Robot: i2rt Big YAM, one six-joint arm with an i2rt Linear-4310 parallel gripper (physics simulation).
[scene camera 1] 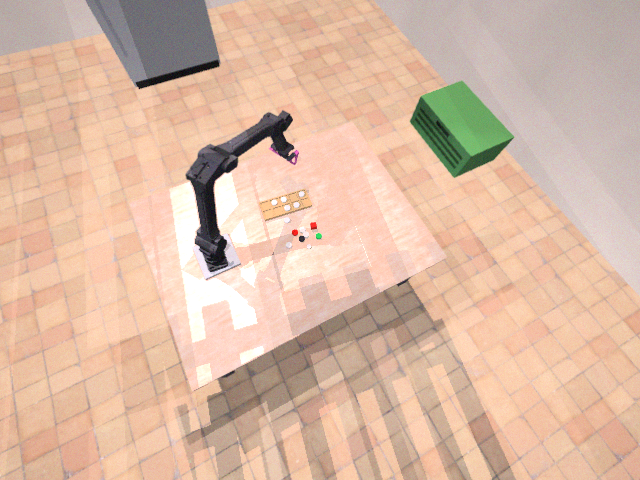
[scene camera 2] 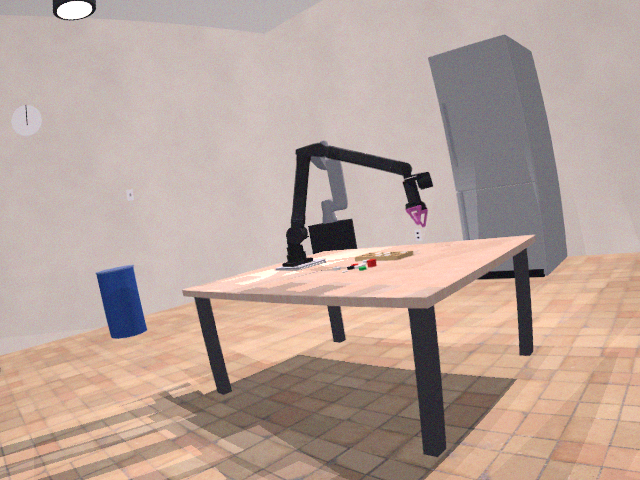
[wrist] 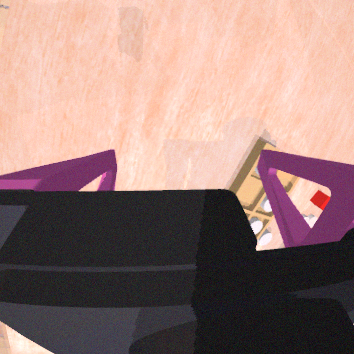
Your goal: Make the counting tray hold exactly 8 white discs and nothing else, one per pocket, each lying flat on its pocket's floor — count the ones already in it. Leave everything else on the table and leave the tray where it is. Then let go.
My gripper is open and holds nothing. Also in view: a wooden counting tray.
